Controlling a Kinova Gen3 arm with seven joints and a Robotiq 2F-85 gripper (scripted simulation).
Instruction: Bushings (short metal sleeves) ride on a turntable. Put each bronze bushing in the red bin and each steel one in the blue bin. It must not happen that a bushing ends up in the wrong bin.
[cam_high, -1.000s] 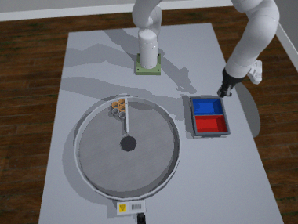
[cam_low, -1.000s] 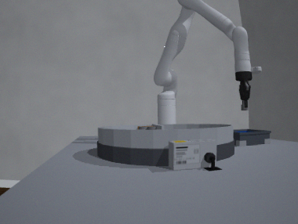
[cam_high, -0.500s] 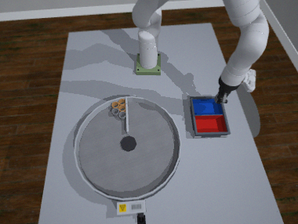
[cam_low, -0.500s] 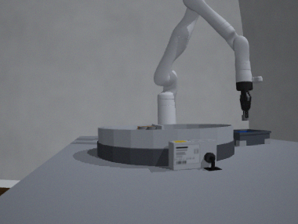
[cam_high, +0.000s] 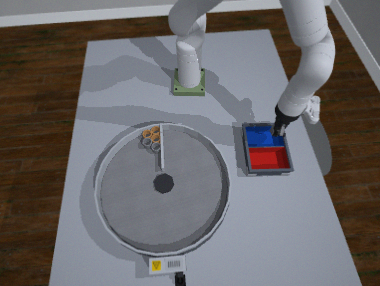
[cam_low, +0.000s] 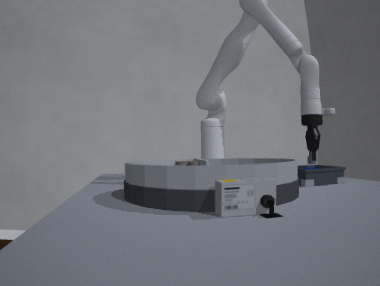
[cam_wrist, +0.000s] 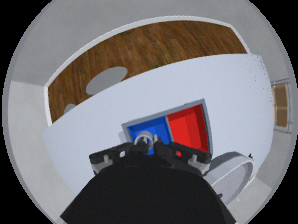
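The bin is 40 mm ahead of my hand, 30 mm to the right of it and 60 mm below it. The rest, counted from my hand: round grey turntable: 190 mm ahead, 370 mm to the right, 30 mm below.
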